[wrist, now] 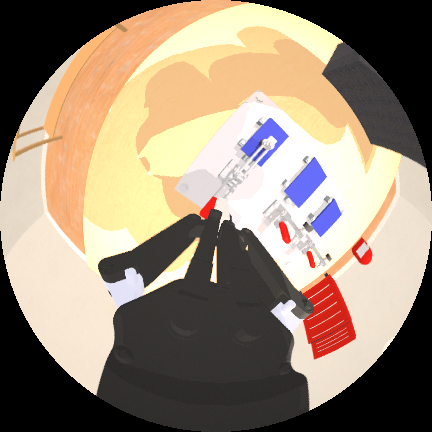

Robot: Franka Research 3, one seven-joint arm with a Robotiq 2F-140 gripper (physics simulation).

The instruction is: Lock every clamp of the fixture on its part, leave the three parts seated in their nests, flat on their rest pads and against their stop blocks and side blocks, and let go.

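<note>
The fixture plate [215,156] carries three blue parts. The first part [263,134] has the arm of a clamp [235,178] reaching over it, tip on its top; that clamp's red handle [208,207] points down-left. The middle part [305,182] and the small part [327,217] have no clamp arm over them. Their clamps [274,212] [303,242] stand back, with red handles [284,232] [311,259]. My gripper [219,206] is shut and empty, its fingertips right beside the first clamp's red handle. Whether they touch, and exact seating against the blocks, cannot be told.
The fixture stands on a light wooden table [112,185]. A dark ribbed box [382,102] is at the upper right. A red slatted object [330,317] and a small red object with a pale top [362,251] are at the right, by the table's edge.
</note>
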